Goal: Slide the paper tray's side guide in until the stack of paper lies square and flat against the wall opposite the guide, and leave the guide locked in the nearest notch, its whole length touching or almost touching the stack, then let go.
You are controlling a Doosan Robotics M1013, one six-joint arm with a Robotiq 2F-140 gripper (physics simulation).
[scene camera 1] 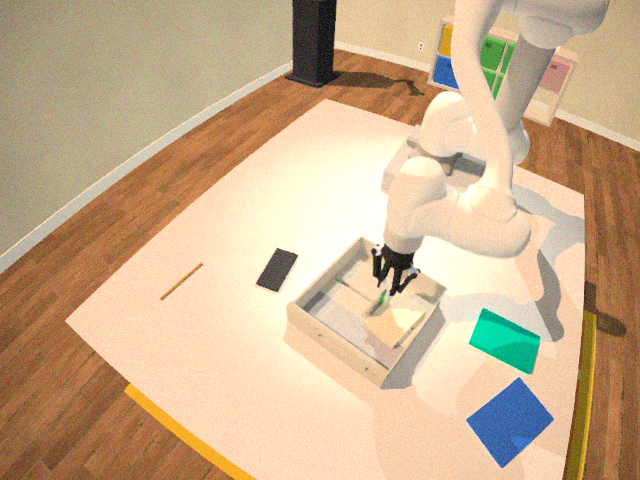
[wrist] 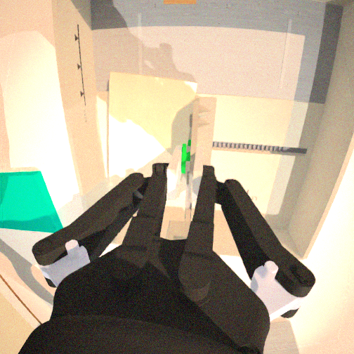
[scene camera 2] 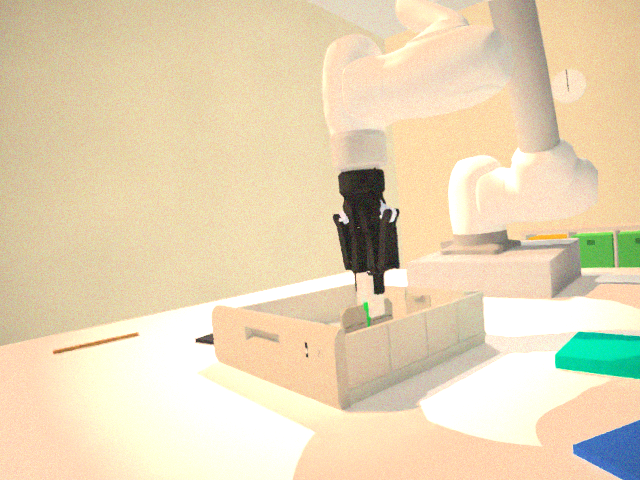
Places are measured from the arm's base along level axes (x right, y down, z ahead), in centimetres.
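Where they show: gripper, fingertip midpoint: [scene camera 1: 383, 297] [scene camera 2: 371, 314]; arm's base at its link origin: [scene camera 1: 435, 155] [scene camera 2: 480, 249].
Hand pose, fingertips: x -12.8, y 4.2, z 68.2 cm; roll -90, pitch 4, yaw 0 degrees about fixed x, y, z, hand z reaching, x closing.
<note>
Each offset is from my fingertips to the centre of the thing.
The paper tray {dx +2.1, dy +1.1, dz +3.5 cm} [scene camera 1: 330, 343] [scene camera 2: 273, 351] [wrist: 332, 135] is a beige open box. The pale yellow paper stack {dx -5.5, dy +3.0, dz +1.7 cm} [scene camera 1: 400, 325] [wrist: 137, 112] lies along the wall left of it in the wrist view; its far edge looks slightly slanted. Whether it touches that wall is unclear. The side guide {dx -0.4, dy +1.3, dz +0.6 cm} [scene camera 1: 376, 308] [scene camera 2: 353, 317] [wrist: 204, 107] stands upright along the stack's other side, with at most a narrow gap at the far end; its near end is partly hidden. My gripper [scene camera 1: 386, 290] [scene camera 2: 370, 298] [wrist: 189, 157] is nearly closed, pointing down at the guide's green latch {dx -1.1, dy +1.4, dz +0.6 cm} [scene camera 1: 383, 297] [scene camera 2: 367, 314] [wrist: 184, 159], fingertips around or just beside it.
A notched rail [wrist: 260, 148] runs across the tray floor right of the guide in the wrist view. A teal block {dx -36.9, dy +5.0, dz -10.9 cm} [scene camera 1: 504, 341] [scene camera 2: 599, 355] [wrist: 27, 200], a blue sheet {dx -46.3, dy +5.5, dz +10.4 cm} [scene camera 1: 510, 421] [scene camera 2: 615, 446], a dark flat block {dx +32.4, dy +5.5, dz +6.4 cm} [scene camera 1: 277, 269] and a thin brown stick {dx +53.0, dy +5.5, dz +27.7 cm} [scene camera 1: 181, 281] [scene camera 2: 95, 343] lie outside the tray.
</note>
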